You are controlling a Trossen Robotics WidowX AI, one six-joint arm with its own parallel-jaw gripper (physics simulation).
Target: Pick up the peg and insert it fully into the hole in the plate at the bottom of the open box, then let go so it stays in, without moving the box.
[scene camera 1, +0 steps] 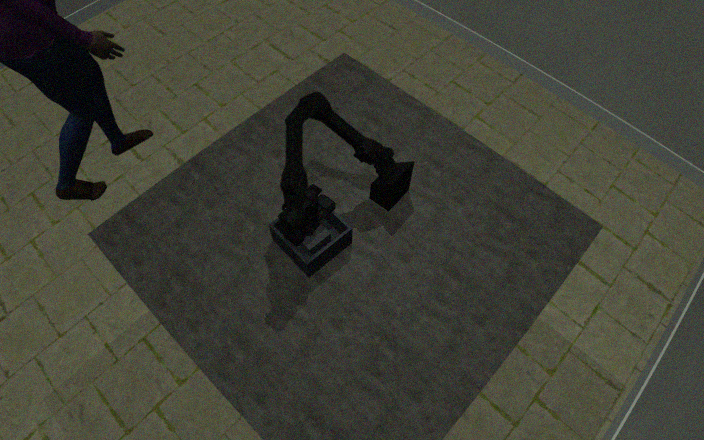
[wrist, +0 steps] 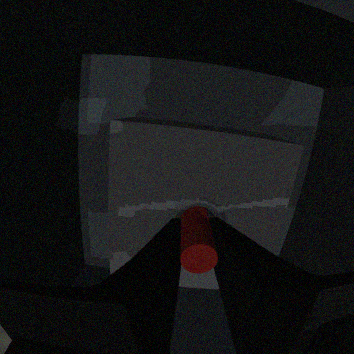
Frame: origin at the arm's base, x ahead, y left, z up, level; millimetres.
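Where they show: gripper, fingertip midpoint: (scene camera 1: pixel 310 232) (wrist: pixel 194 225); arm's base, link origin: (scene camera 1: pixel 391 174).
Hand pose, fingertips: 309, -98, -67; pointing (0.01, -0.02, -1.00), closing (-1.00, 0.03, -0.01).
Observation:
Things, the pixels of their centre, and the offset from my fingertips, as dx, dy, dz. "*": a spot on its surface instead. Level surfaces: height alone.
- red round peg, body centre: (wrist: pixel 193 210) +0, -2, -13
- open box, body centre: (wrist: pixel 195 213) (scene camera 1: pixel 311 234) -2, +0, -12
- grey plate, body centre: (wrist: pixel 194 202) (scene camera 1: pixel 311 236) -2, +0, -26
- hole, surface spot: (wrist: pixel 215 206) * -10, -9, +0
- dark grey mat, surface height: dz -61
The red round peg (wrist: pixel 198 258) stands between the fingertips in the wrist view, its near end toward the camera. My gripper (wrist: pixel 194 225) (scene camera 1: pixel 300 238) is shut on the peg and reaches down inside the open box (scene camera 1: pixel 309 266) (wrist: pixel 210 95). The grey plate (wrist: pixel 200 167) lies at the bottom of the box. The peg's far end is at the hole (wrist: pixel 215 206), whose dark rim shows in part around it. How deep the peg is in the hole, if at all, cannot be told. In the scene view the peg does not show, and the arm covers part of the box.
The arm's dark base block (scene camera 1: pixel 392 186) stands right of the box and behind it in the scene view. Both are on the dark grey mat (scene camera 1: pixel 415 311). A person (scene camera 1: pixel 77 103) is on the paving at the upper left, off the mat.

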